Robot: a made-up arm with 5 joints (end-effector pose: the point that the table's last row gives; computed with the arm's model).
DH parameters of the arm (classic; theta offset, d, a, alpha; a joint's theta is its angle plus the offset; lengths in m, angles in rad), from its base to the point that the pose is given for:
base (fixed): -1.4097 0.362 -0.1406 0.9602
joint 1: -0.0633 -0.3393 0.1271 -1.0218
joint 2: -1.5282 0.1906 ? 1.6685
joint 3: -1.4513 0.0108 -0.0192 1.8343
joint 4: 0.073 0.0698 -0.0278 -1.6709
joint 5: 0.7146 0 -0.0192 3.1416
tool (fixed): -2.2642 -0.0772 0 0
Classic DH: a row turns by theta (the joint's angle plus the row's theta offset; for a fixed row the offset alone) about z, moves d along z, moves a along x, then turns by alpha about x.
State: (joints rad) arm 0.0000 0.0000 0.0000 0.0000 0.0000
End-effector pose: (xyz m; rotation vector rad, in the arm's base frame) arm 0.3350 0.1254 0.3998 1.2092 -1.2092 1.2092
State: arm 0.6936 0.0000 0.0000 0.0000 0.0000
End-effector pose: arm 0.3038 0.2872 0.3929 0.9917 -0.6265 1.7686
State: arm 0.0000 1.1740 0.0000 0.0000 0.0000
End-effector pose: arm 0.2317 0.1242 0.4069 2.0559 -0.5037 2.0153
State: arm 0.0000 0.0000 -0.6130 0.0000 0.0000
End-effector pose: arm 0.2882 0.1194 0.4494 0.9595 -1.7149 1.6112
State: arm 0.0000 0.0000 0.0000 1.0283 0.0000
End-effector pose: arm 0.3353 0.0517 0.4468 1.7041 -2.0615 0.4975
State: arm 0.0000 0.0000 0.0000 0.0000 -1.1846
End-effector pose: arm 0.3145 0.1254 0.4059 0.3930 -2.0099 2.0098
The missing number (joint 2, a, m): 0.0354
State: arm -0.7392 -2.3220 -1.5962 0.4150 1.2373
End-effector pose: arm 0.3333 -0.0836 0.3182 -0.2623 -1.3039 -0.4842
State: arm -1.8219 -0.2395 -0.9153 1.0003 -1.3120
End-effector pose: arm 0.0065 -0.0324 0.1561 -2.0676 -1.9502 -0.7195
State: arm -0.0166 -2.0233 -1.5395 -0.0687 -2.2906
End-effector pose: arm 0.3796 0.0904 0.4048 1.7712 -0.9830 -2.0284
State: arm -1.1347 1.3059 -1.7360 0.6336 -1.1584
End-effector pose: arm 0.0497 -0.1105 0.1249 0.7248 1.3583 0.6158
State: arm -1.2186 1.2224 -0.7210 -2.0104 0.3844
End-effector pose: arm 0.2134 -0.0032 0.1969 0.1216 -1.2098 1.1452
